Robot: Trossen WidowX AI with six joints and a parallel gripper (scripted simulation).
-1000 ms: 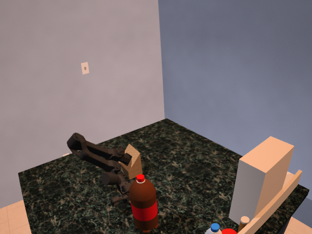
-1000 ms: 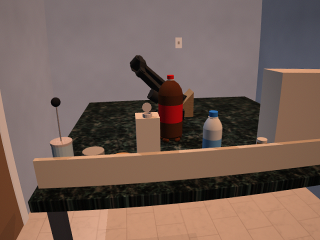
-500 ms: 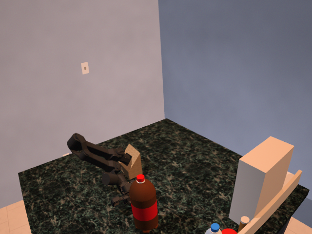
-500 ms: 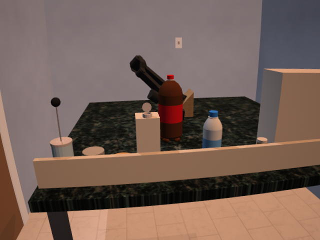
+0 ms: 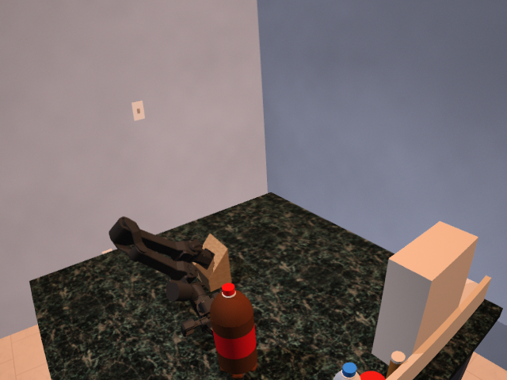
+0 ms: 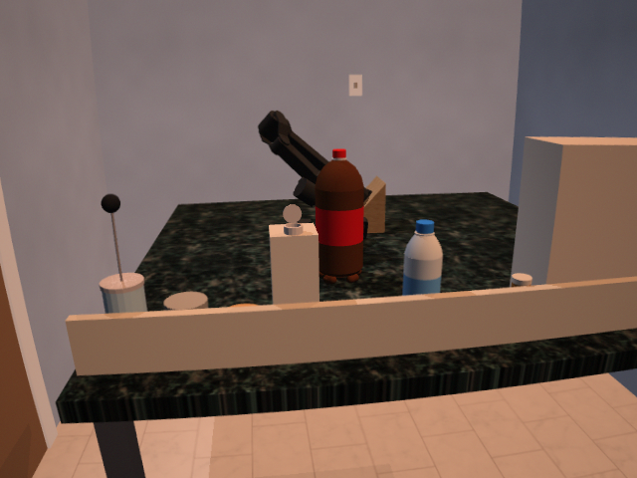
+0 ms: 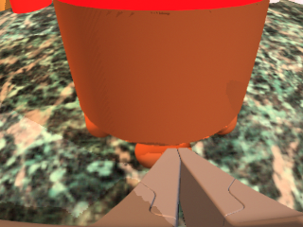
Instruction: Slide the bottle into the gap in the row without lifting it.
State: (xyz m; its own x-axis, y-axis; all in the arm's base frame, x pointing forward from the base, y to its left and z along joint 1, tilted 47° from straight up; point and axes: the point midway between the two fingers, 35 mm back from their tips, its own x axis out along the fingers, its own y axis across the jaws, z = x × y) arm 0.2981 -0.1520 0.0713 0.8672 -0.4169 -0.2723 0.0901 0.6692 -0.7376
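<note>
Right now the cola bottle is 110 mm ahead of my hand, 100 mm above it and 10 mm to the right of it. The rest, counted from my hand: water bottle 420 mm ahead, 80 mm to the left, 50 mm above; red lid 420 mm ahead, 190 mm to the left, 30 mm below; rail 460 mm ahead, 130 mm to the left.
</note>
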